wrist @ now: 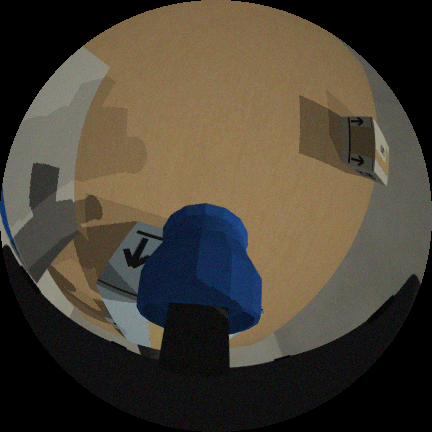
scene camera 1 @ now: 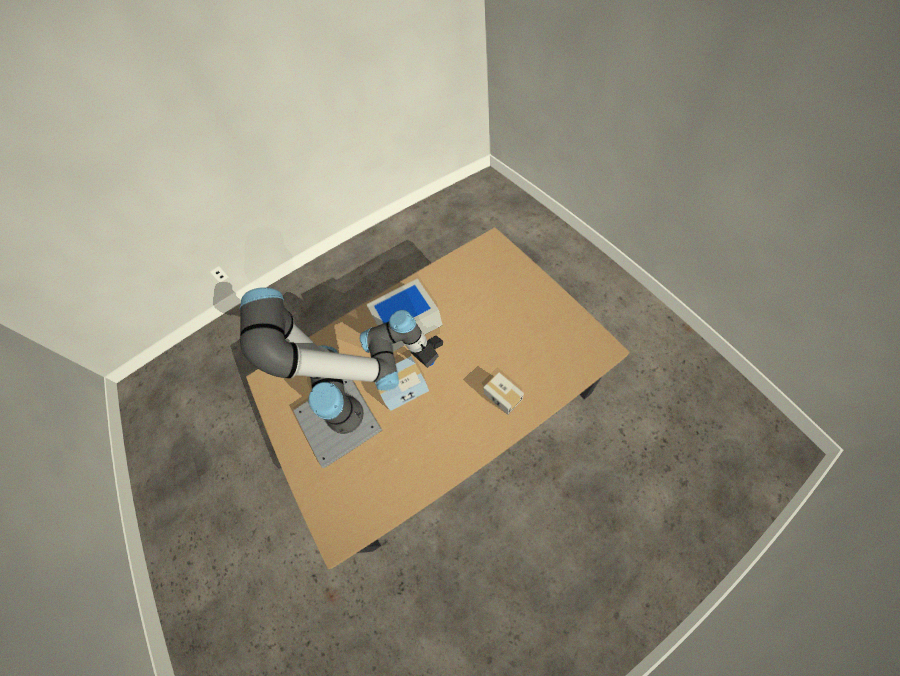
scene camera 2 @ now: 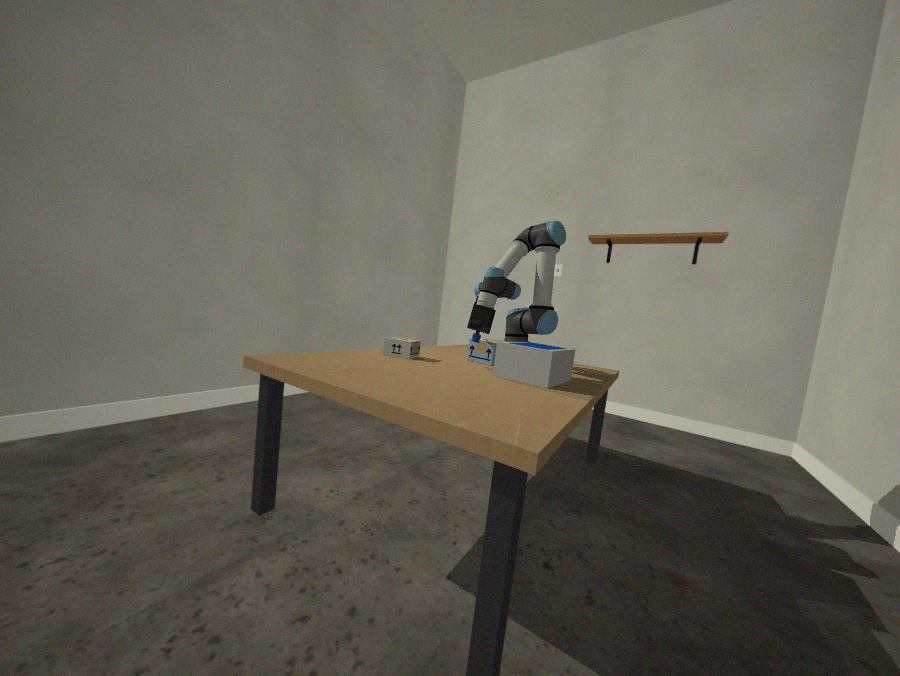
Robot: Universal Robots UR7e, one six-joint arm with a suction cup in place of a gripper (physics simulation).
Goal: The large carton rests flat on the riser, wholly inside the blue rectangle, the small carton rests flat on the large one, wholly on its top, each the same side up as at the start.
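The large carton (scene camera 1: 405, 388) (scene camera 2: 481, 353) (wrist: 130, 254), pale blue-grey with brown tape and black arrows, stands on the table just in front of the riser. My suction cup (scene camera 2: 474, 337) (wrist: 204, 229) hangs a little above it, near its edge, and does not carry it. The wrist view shows bare table around the cup's tip. The small carton (scene camera 1: 504, 390) (scene camera 2: 402, 346) (wrist: 365, 144) lies apart, further out on the table. The riser (scene camera 1: 438, 318) (scene camera 2: 531, 368) is a white block with the blue rectangle (scene camera 1: 403, 298) (scene camera 2: 544, 346) on top, and nothing is on it.
The wooden table (scene camera 1: 450, 458) (scene camera 2: 435, 396) carries everything. The arm's grey base plate (scene camera 1: 327, 449) sits at the table's near-left edge, beside the large carton. A wall shelf (scene camera 2: 658, 236) hangs behind the table.
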